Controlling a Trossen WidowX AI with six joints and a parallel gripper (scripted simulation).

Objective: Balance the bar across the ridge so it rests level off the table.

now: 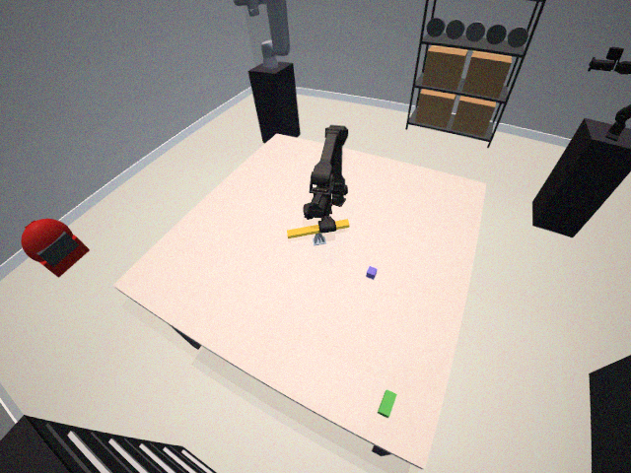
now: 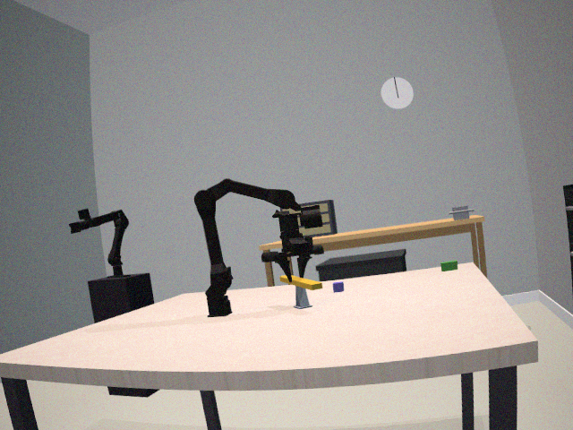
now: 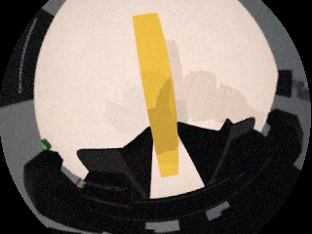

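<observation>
The yellow bar is 20 mm ahead of my gripper tip and 20 mm to the right of it. From my gripper tip the other things lie so: green block (490 mm ahead, 440 mm to the left, 60 mm below); then purple cube (80 mm ahead, 240 mm to the left, 60 mm below).
</observation>
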